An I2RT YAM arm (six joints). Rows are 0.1 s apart.
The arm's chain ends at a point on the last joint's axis. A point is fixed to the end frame.
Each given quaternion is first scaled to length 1.
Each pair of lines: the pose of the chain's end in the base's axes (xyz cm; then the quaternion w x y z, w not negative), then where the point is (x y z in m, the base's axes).
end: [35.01 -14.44 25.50 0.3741 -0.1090 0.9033 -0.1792]
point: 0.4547 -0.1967 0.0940
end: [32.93 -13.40 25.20 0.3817 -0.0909 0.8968 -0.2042]
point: 0.4360 -0.1964 0.0961
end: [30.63 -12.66 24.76 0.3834 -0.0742 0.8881 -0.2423]
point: 0.4126 -0.2040 0.0983
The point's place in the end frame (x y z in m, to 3 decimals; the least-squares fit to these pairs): 0.047 0.011 0.193
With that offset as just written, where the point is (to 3 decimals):
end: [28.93 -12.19 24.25 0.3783 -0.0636 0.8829 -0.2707]
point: 0.393 -0.210 0.097
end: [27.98 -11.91 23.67 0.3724 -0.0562 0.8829 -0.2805]
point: 0.380 -0.212 0.092
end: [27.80 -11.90 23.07 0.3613 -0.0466 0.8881 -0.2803]
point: 0.374 -0.213 0.084
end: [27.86 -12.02 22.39 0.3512 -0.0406 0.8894 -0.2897]
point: 0.370 -0.218 0.077
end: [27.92 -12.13 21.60 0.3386 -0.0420 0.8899 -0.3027]
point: 0.366 -0.224 0.069
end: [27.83 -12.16 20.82 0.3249 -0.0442 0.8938 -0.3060]
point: 0.360 -0.226 0.060
